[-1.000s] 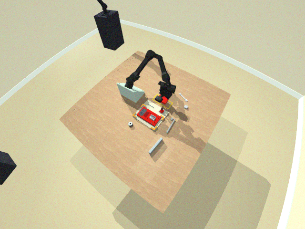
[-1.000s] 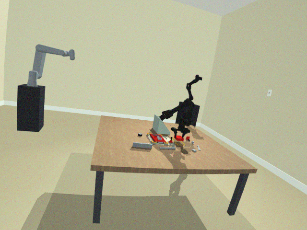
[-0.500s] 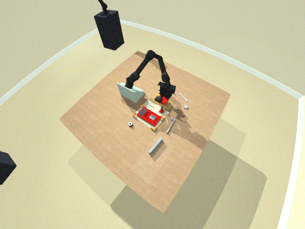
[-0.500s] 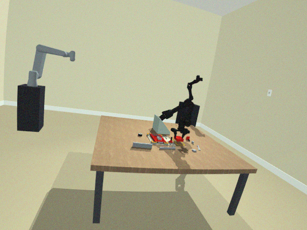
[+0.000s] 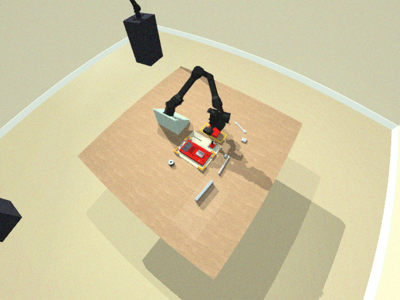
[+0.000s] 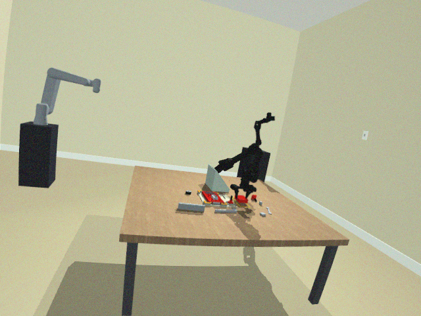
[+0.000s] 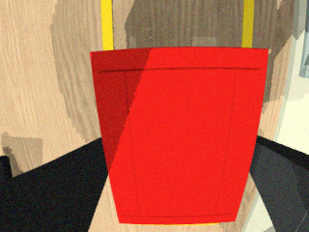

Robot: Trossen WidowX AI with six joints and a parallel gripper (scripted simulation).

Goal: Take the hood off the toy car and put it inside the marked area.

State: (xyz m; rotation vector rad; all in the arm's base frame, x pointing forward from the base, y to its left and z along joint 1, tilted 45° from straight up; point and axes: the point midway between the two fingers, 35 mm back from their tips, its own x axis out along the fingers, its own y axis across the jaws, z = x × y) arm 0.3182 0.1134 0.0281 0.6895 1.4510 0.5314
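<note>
The toy car hood is right at my gripper tip.
</note>
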